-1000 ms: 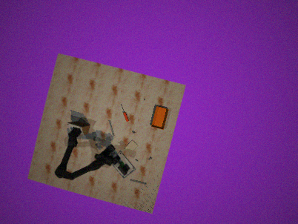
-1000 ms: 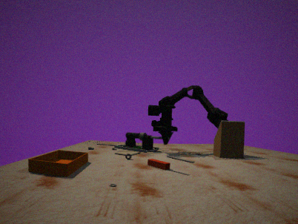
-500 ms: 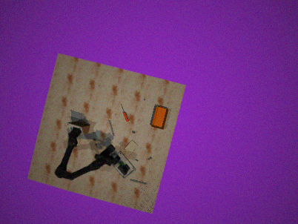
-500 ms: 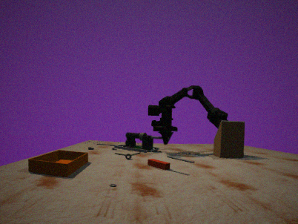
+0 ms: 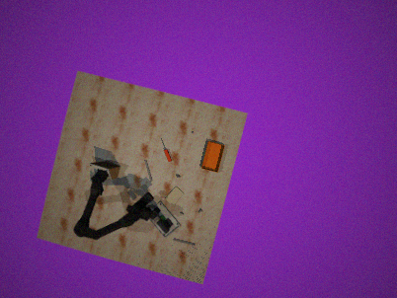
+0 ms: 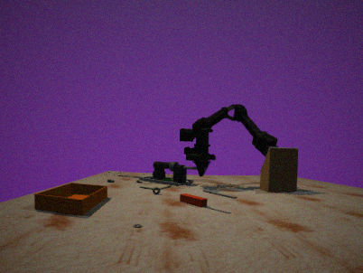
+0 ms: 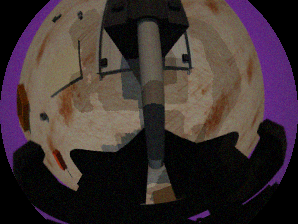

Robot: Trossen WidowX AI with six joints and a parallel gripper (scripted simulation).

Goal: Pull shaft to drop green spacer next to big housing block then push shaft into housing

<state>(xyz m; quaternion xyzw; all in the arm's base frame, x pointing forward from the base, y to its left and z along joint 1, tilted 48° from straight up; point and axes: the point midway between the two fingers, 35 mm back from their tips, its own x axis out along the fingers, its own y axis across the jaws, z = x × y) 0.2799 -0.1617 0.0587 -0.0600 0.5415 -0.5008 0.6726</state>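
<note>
My gripper tip is now 6 cm short of the shaft, 4 cm to the left of it and 4 cm below it. Also, from my gripper tip: red-handled screwdriver 6 cm ahead, 38 cm to the left, 4 cm below; green spacer 15 cm ahead, 11 cm to the right, 3 cm below; orange tray 41 cm ahead, 41 cm to the left, 3 cm below.
</note>
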